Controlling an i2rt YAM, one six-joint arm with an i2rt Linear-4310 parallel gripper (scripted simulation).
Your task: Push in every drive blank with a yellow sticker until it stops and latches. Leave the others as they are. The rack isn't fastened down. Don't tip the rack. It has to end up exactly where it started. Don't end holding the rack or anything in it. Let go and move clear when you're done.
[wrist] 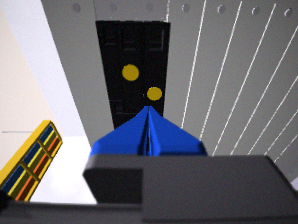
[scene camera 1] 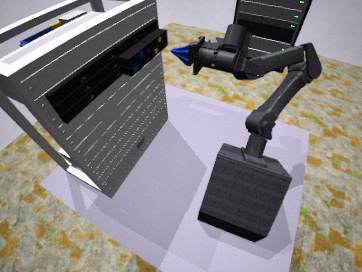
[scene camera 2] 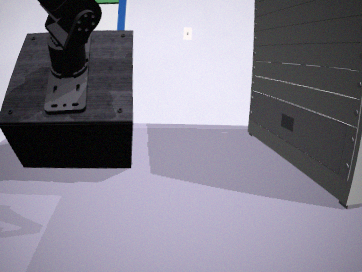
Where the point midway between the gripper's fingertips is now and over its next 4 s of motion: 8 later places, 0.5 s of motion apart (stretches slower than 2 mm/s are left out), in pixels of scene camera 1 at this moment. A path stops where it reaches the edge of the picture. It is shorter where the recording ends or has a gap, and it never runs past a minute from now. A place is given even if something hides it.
My gripper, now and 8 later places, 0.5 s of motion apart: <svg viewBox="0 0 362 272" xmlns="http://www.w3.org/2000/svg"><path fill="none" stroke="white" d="M171 50L177 50L163 50L162 49L161 47L158 49L155 48L154 47L154 46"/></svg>
